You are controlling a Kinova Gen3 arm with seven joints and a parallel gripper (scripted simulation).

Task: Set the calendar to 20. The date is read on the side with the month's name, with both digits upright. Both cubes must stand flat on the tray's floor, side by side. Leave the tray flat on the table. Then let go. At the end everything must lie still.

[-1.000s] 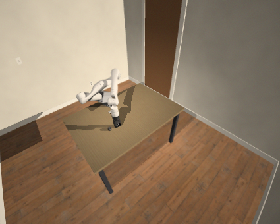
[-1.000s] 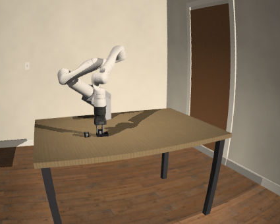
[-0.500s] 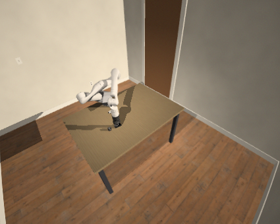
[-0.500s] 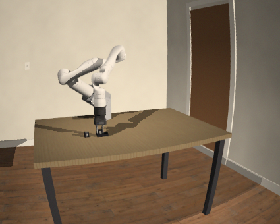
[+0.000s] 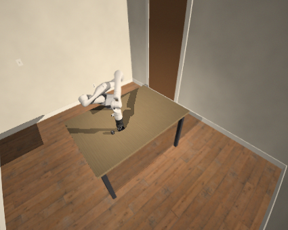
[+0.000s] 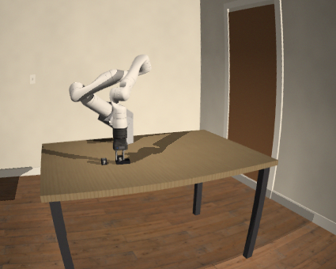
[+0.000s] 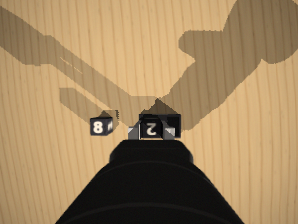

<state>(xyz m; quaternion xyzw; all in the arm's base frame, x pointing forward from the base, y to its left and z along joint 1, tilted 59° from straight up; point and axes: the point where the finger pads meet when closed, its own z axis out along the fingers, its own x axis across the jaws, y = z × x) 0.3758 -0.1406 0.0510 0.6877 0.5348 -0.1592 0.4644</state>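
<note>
Now: the dark tray 3 cm below my hand and 1 cm to the left of it. From my hand the other things lie so: dark cube: 8 cm to the right, 4 cm behind, 2 cm below.
</note>
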